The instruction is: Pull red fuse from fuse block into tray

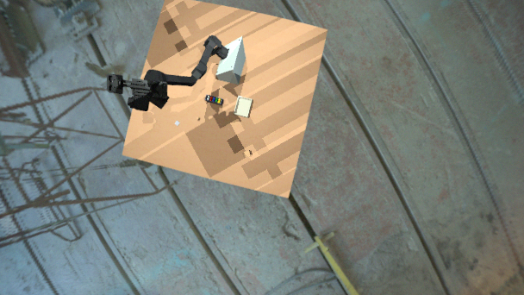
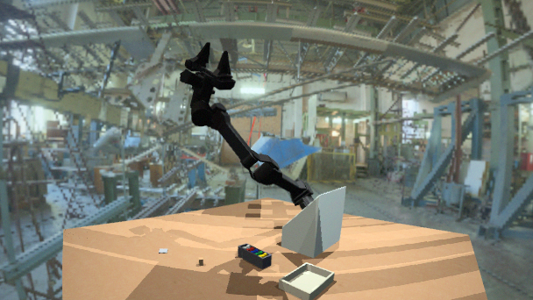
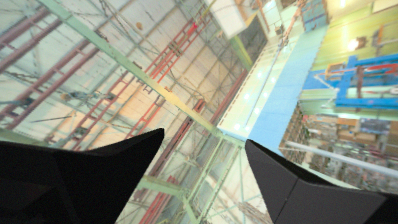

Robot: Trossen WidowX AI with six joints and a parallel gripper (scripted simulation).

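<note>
The white fuse is 15 cm behind my gripper tip, 2 cm to the right of it and 64 cm below it. Round my gripper tip: blue fuse 15 cm behind, 2 cm to the left, 64 cm below; small brown peg 1 cm ahead, 6 cm to the right, 65 cm below; red fuse 15 cm behind, 64 cm below.
</note>
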